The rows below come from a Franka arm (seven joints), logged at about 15 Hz.
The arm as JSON. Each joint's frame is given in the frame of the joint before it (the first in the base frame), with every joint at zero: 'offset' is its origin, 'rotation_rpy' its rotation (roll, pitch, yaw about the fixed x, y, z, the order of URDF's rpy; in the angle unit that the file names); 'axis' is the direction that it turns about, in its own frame. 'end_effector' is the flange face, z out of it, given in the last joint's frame.
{
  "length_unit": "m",
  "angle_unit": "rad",
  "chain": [
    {
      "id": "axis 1",
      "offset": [
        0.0,
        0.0,
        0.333
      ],
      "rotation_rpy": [
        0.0,
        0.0,
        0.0
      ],
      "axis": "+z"
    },
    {
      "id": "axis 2",
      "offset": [
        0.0,
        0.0,
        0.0
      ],
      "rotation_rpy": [
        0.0,
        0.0,
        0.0
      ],
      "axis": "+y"
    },
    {
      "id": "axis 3",
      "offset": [
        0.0,
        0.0,
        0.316
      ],
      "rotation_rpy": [
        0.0,
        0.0,
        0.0
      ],
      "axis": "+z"
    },
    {
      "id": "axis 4",
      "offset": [
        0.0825,
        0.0,
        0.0
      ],
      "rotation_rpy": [
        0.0,
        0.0,
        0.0
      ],
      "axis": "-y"
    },
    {
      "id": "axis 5",
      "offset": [
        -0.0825,
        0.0,
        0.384
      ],
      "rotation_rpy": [
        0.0,
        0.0,
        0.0
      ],
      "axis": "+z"
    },
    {
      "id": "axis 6",
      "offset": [
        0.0,
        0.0,
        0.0
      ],
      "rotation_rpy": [
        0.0,
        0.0,
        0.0
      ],
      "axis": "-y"
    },
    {
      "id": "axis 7",
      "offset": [
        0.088,
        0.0,
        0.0
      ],
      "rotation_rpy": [
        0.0,
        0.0,
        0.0
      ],
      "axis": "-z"
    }
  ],
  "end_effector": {
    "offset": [
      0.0,
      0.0,
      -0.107
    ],
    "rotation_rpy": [
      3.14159,
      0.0,
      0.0
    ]
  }
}
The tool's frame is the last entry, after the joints.
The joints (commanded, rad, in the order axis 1, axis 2, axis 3, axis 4, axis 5, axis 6, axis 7), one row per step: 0.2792, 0.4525, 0.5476, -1.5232, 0.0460, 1.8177, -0.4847; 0.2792, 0.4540, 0.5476, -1.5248, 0.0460, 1.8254, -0.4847; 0.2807, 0.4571, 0.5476, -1.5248, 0.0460, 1.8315, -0.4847; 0.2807, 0.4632, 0.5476, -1.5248, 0.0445, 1.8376, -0.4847; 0.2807, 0.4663, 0.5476, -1.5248, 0.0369, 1.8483, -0.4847; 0.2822, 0.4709, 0.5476, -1.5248, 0.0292, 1.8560, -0.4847; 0.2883, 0.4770, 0.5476, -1.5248, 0.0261, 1.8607, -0.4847; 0.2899, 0.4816, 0.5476, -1.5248, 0.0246, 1.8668, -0.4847; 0.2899, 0.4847, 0.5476, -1.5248, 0.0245, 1.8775, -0.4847; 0.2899, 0.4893, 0.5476, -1.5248, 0.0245, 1.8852, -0.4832; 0.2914, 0.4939, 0.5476, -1.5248, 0.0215, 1.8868, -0.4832; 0.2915, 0.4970, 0.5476, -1.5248, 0.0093, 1.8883, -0.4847; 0.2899, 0.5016, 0.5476, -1.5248, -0.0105, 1.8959, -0.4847
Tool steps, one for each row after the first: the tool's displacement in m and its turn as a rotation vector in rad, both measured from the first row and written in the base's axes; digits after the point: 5 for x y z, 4 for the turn. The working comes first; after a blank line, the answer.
Tool pose at each row, in the base's axes (x y z in m, rotation vector in rad; the steps are taken from these numbers as rounded here): 0.48361, 0.45474, 0.42403, -2.3234, -1.7002, 0.2020; 0.48418, 0.45520, 0.42299, -2.3235, -1.6985, 0.1953; 0.48436, 0.45640, 0.42161, -2.3219, -1.6979, 0.1910; 0.48555, 0.45686, 0.41841, -2.3216, -1.6959, 0.1901; 0.48724, 0.45719, 0.41721, -2.3254, -1.6997, 0.1773; 0.48807, 0.45811, 0.41490, -2.3273, -1.7054, 0.1711; 0.48635, 0.46135, 0.41155, -2.3225, -1.7125, 0.1730; 0.48661, 0.46255, 0.40924, -2.3212, -1.7129, 0.1704; 0.48787, 0.46330, 0.40820, -2.3211, -1.7098, 0.1592; 0.48893, 0.46389, 0.40603, -2.3217, -1.7049, 0.1547; 0.48885, 0.46466, 0.40333, -2.3209, -1.7075, 0.1582; 0.48977, 0.46425, 0.40134, -2.3244, -1.7196, 0.1572; 0.49252, 0.46305, 0.39880, -2.3338, -1.7336, 0.1477

0.00057, 0.00046, -0.00104, 0.0036, -0.0028, -0.0016; 0.00075, 0.00166, -0.00242, 0.0069, -0.0040, -0.0018; 0.00194, 0.00212, -0.00562, 0.0083, -0.0035, -0.0030; 0.00363, 0.00245, -0.00682, 0.0099, -0.0134, -0.0033; 0.00446, 0.00337, -0.00913, 0.0092, -0.0198, -0.0011; 0.00274, 0.00661, -0.01248, 0.0089, -0.0194, 0.0049; 0.00300, 0.00781, -0.01479, 0.0108, -0.0203, 0.0053; 0.00426, 0.00856, -0.01583, 0.0170, -0.0248, 0.0025; 0.00532, 0.00915, -0.01800, 0.0205, -0.0255, -0.0010; 0.00524, 0.00992, -0.02070, 0.0185, -0.0243, 0.0011; 0.00616, 0.00951, -0.02269, 0.0118, -0.0314, 0.0069; 0.00891, 0.00831, -0.02523, 0.0041, -0.0464, 0.0109
